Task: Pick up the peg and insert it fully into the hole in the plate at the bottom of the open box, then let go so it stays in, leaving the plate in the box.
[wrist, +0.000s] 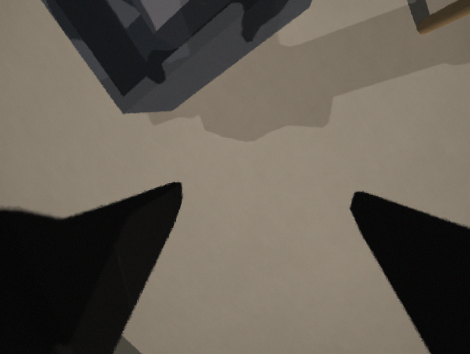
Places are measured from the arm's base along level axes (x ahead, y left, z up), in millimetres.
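Pixels of known places: gripper, fingertip midpoint: [266, 195].
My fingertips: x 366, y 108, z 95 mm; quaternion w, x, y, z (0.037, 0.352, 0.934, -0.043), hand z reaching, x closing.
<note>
Ahead of a thing's pixels: the offset from my fingertips to its top centre. "pt": to the spot under its first point. Level surfaces: height alone.
The open dark grey box @(pt dx +8, dy -100, dz -119 mm) [200, 75] is cut off by the top edge, left of the middle, with one corner pointing down toward the gripper. Part of a lighter grey plate @(pt dx +1, dy -159, dz -107 mm) [159, 12] shows inside it; the hole does not show. My gripper [266, 195] is open and empty, its two black fingers wide apart below the box in the view. I cannot make out the peg for certain.
An orange-tan bar @(pt dx -186, dy +2, dz -131 mm) [445, 19] meets a short grey piece [419, 14] at the top right corner. Shadows fall across the table @(dz -165 mm) [260, 240] right of the box. A greenish-grey edge [128, 346] shows at the bottom, beside the left finger.
</note>
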